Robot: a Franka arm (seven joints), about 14 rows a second.
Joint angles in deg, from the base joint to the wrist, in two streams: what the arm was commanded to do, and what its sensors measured. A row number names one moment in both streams.
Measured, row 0:
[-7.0, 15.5, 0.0, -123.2, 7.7, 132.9, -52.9]
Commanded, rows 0 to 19:
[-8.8, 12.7, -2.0, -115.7, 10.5, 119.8, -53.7]
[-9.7, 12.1, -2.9, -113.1, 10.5, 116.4, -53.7]
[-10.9, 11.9, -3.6, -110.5, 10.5, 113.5, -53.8]
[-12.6, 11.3, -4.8, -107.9, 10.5, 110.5, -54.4]
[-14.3, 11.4, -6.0, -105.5, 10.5, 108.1, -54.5]
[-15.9, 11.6, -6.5, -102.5, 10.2, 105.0, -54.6]
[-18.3, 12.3, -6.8, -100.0, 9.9, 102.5, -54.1]
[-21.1, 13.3, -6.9, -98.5, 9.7, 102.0, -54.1]
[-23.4, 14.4, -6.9, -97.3, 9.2, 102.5, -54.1]
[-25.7, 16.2, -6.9, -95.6, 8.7, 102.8, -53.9]
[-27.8, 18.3, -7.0, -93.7, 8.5, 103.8, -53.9]
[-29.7, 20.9, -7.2, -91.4, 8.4, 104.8, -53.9]
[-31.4, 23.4, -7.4, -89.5, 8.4, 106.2, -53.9]
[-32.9, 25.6, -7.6, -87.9, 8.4, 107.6, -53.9]
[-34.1, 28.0, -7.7, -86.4, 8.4, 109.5, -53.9]
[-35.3, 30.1, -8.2, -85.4, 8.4, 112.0, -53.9]
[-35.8, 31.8, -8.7, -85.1, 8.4, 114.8, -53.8]
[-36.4, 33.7, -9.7, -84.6, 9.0, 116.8, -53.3]
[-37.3, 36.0, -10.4, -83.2, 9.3, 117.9, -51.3]
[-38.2, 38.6, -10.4, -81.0, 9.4, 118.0, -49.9]
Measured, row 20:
[-36.6, 33.7, -10.2, -86.6, 8.9, 118.2, -52.4]
